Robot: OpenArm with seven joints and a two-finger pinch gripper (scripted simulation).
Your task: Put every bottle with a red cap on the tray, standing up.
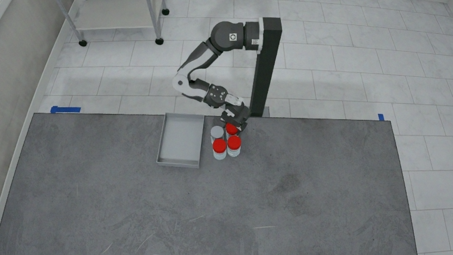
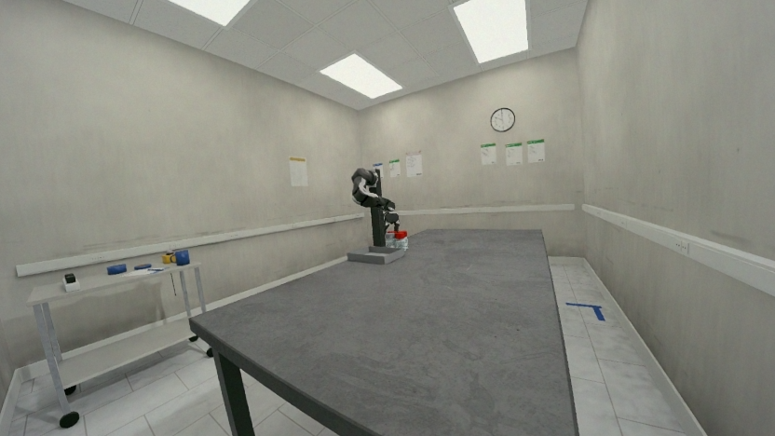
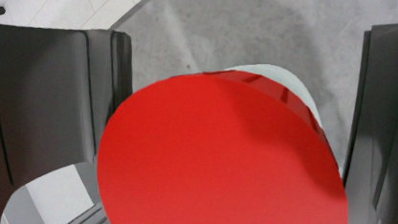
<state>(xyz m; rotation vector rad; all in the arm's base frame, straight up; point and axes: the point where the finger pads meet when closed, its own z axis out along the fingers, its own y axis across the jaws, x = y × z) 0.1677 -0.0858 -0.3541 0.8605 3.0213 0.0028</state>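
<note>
Now: hand 30 mm short of the grey-capped bottle, 70 mm to the left of it and 50 mm above it. Round my hand: grey tray 30 mm ahead, 230 mm to the right, 80 mm below.
</note>
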